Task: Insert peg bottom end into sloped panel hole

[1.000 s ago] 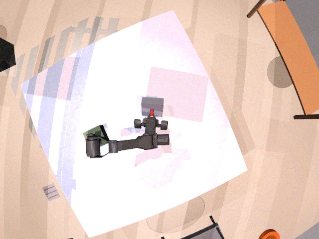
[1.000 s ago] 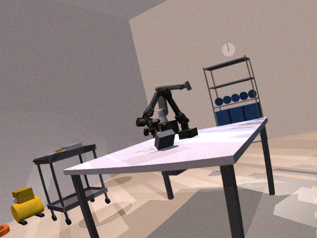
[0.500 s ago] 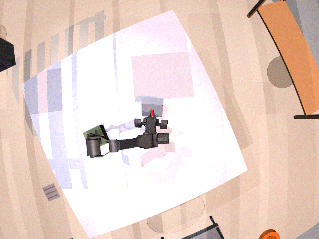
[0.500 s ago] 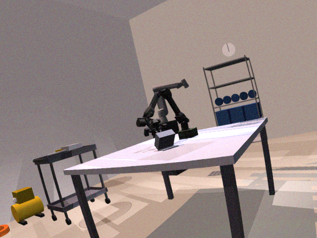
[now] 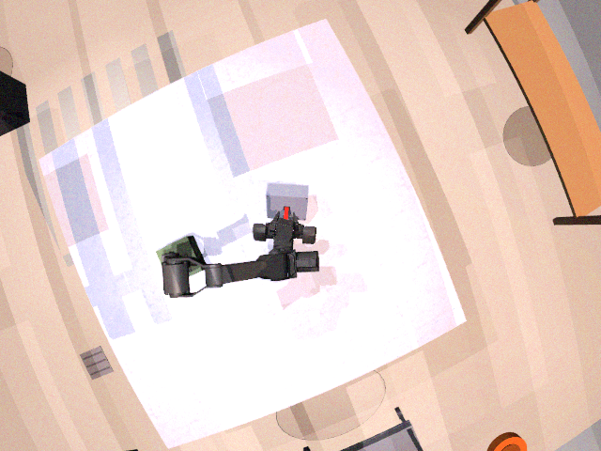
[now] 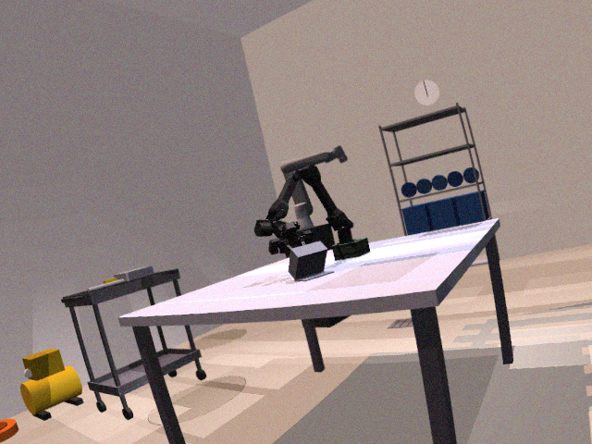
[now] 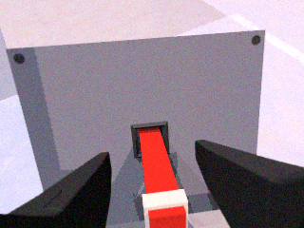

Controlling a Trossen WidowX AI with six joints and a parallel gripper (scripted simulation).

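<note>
Right now the red peg is 10 mm behind my gripper tip, 10 mm to the right of it and 10 mm above it. The rest, counted from my gripper tip: panel 10 mm ahead, 30 mm to the left, 30 mm below.
</note>
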